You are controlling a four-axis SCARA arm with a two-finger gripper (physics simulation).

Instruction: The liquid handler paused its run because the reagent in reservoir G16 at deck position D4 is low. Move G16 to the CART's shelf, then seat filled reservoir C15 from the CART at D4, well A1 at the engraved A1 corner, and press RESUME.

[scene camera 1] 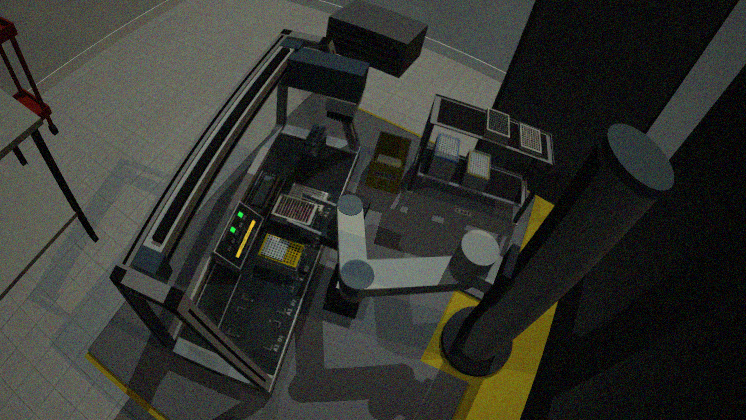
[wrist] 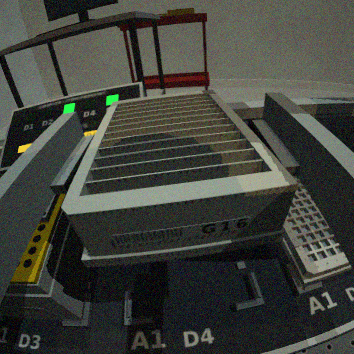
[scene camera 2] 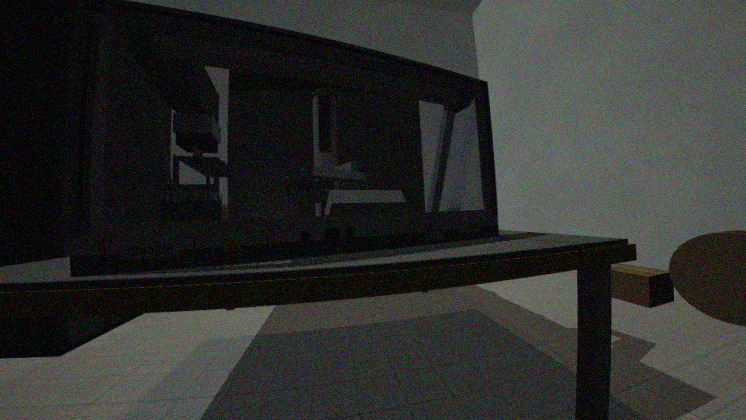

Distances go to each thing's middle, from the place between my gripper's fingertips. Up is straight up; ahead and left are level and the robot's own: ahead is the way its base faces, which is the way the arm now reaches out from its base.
I see the reservoir [scene camera 1: 287, 207] 2 cm below my hand.
